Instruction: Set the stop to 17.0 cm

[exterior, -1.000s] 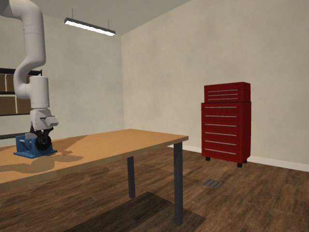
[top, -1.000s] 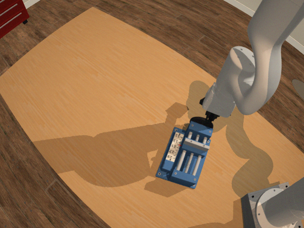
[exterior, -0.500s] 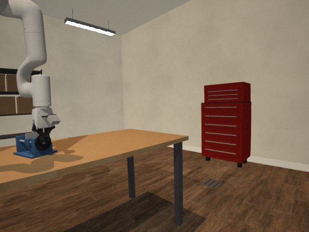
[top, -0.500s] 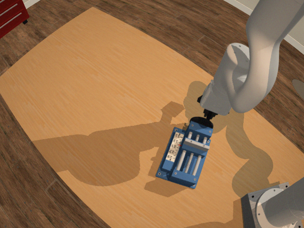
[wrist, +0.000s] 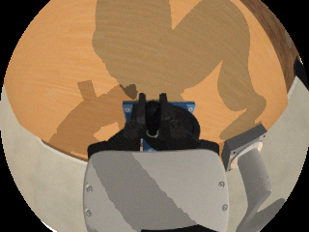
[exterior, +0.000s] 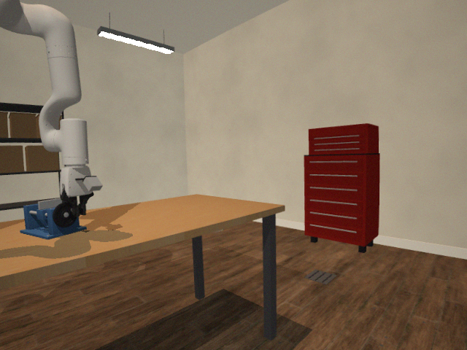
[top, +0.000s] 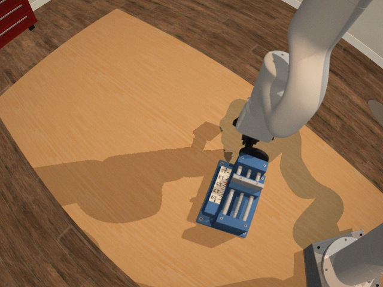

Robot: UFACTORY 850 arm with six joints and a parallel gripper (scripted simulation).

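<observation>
My gripper is now 70 mm past the grey stop bar and 110 mm to the right of it. Also, from my hand: black handwheel 20 mm behind, 20 mm to the left, 10 mm below.
</observation>
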